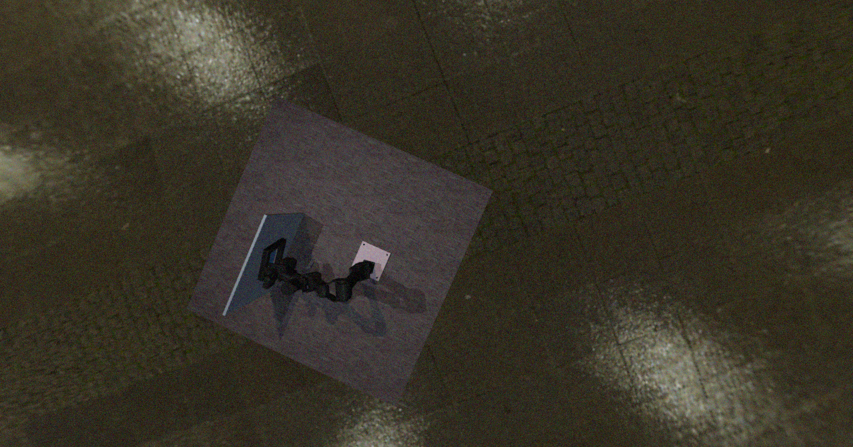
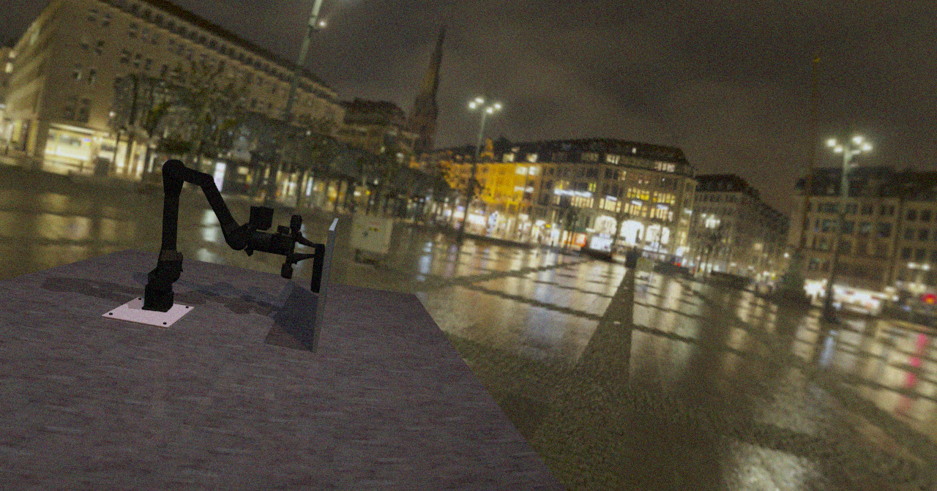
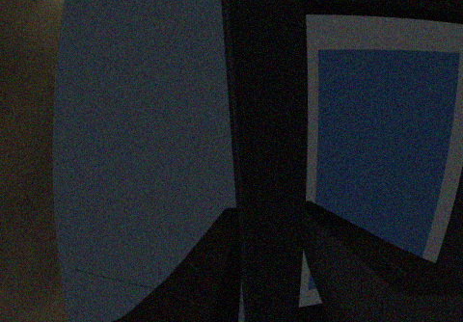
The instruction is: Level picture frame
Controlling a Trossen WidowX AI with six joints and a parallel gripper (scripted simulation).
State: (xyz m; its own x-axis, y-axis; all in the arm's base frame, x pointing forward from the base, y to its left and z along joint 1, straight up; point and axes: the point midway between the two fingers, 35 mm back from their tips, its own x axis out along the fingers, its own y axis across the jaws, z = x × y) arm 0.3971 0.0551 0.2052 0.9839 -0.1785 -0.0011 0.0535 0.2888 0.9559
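Right now my gripper tip is 50 mm above the picture frame, 20 mm to the left of it and 10 mm short of it. From my gripper tip the other things lie so: wall panel: 60 mm below, 20 mm ahead, 10 mm to the right.
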